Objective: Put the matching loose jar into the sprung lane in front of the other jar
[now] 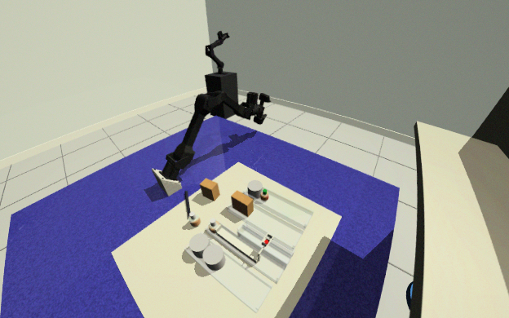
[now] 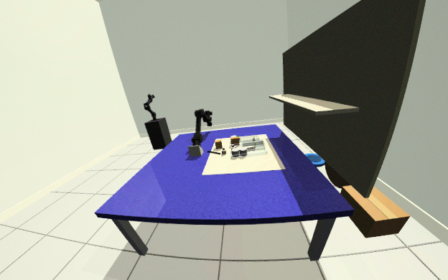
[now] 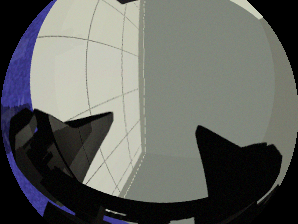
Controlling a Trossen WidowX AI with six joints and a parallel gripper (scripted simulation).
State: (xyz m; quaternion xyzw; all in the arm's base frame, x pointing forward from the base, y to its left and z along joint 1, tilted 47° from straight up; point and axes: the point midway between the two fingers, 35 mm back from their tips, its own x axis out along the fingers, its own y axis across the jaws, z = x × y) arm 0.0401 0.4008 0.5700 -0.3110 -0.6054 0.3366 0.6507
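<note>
The thin dark upright post lies 740 mm to the right of my gripper tip, 140 mm below it and 100 mm ahead of it. Round my gripper tip: brown box 630 mm to the right, 290 mm ahead, 110 mm below; red-topped item 710 mm to the right, 460 mm ahead, 80 mm below.
</note>
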